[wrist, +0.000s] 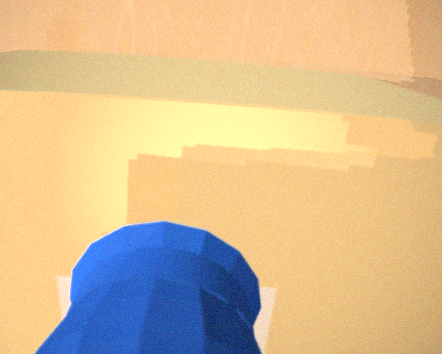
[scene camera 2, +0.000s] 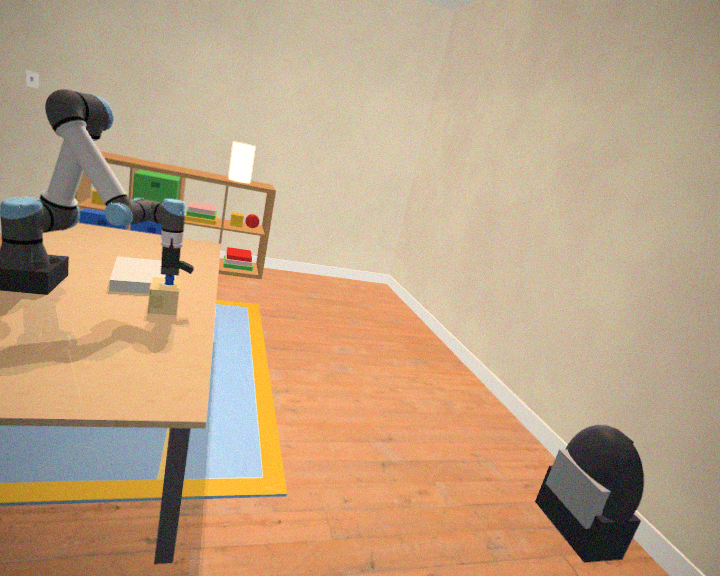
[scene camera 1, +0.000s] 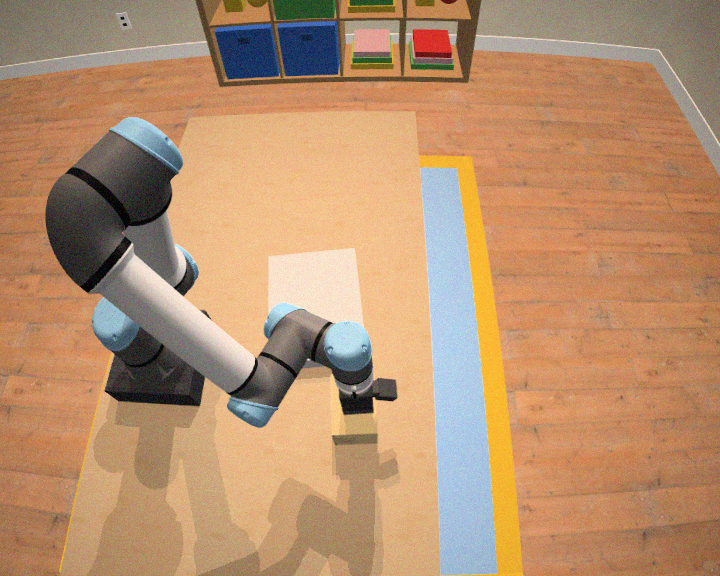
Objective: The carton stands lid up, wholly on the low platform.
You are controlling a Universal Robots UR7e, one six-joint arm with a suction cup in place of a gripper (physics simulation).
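Frame: origin at the arm's base, x up, y left, z back, level; centimetres.
Seen in the pictures: hand at its tool point: (wrist: 165,305) (scene camera 2: 169,283); arm's base at its link origin: (scene camera 2: 24,263) (scene camera 1: 157,359).
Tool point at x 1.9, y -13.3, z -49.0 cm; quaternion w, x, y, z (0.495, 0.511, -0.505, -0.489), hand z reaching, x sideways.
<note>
Pixels of each thing's top centre, then the offset from my tool point to it. "*": a spot on its surface instead. Level surfaces: height alone.
- pale yellow carton at its top centre: (wrist: 167,341) (scene camera 1: 353,403) (scene camera 2: 165,284) dx -0.3, dy +0.0, dz +1.2 cm
- wooden table at its surface level: dx -9.8 cm
- low white platform at its top centre: (scene camera 1: 314,302) (scene camera 2: 145,269) dx -5.0, dy +29.0, dz +10.2 cm
- white label at a spot on its surface: (wrist: 267,316) * dx -0.3, dy -2.0, dz +0.5 cm
A pale yellow carton (scene camera 1: 353,425) (scene camera 2: 164,300) (wrist: 97,158) stands on the wooden table (scene camera 1: 301,172) (scene camera 2: 141,372), just in front of the low white platform (scene camera 1: 312,280) (scene camera 2: 132,271) and off it. Its top face carries a white label (wrist: 267,316), mostly hidden behind the cup. My suction cup (scene camera 2: 169,280) (wrist: 160,291) points straight down at the middle of the carton's top, touching it or a hair above; I cannot tell which. In scene camera 1 the tool (scene camera 1: 357,402) hides the cup. The suction is off.
The arm's base (scene camera 1: 152,383) stands at the table's left edge. A blue mat with a yellow border (scene camera 1: 455,343) (scene camera 2: 238,400) lies on the floor beside the table. A shelf unit (scene camera 1: 341,79) (scene camera 2: 269,229) with bins stands at the wall. A black device (scene camera 2: 598,492) sits on the floor far right.
</note>
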